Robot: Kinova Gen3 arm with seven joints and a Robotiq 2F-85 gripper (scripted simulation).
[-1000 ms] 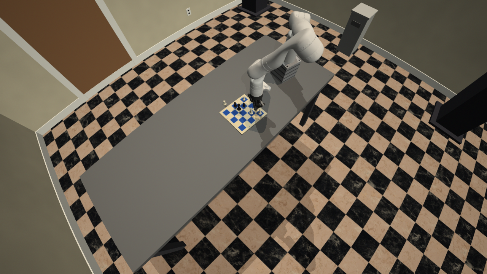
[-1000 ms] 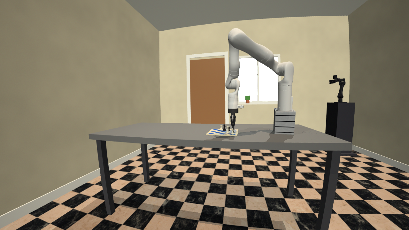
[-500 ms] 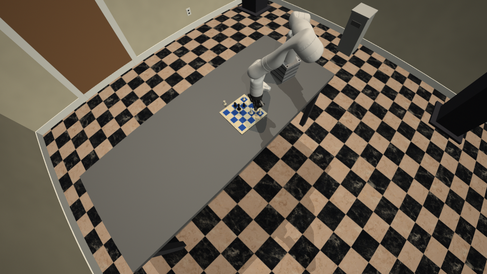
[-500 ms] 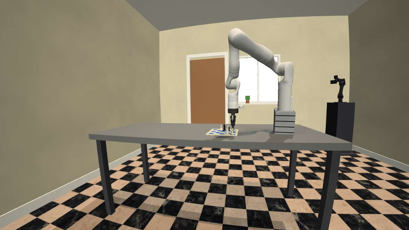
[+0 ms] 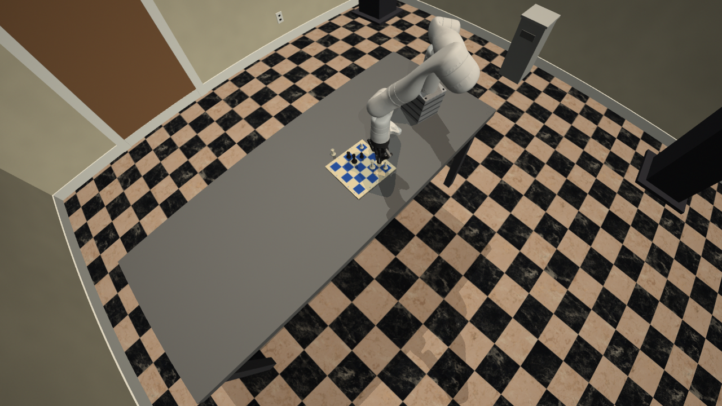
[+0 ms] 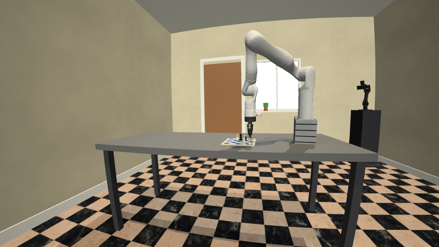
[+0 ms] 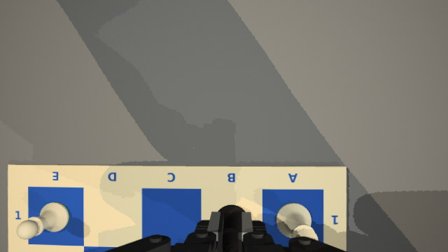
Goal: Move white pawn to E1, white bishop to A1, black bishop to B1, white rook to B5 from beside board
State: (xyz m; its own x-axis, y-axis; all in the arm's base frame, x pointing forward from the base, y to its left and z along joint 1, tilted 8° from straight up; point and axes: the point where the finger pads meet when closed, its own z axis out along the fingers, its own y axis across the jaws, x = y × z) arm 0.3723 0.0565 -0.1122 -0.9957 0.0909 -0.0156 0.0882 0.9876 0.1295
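Now: hand 10 mm above the black bishop. From my hand the other things lie so: chessboard: 70 mm ahead, 40 mm to the right, 40 mm below; tall white piece: 40 mm ahead, 10 mm to the right, 10 mm below; black pawn: 30 mm ahead, 80 mm to the right, 20 mm below.
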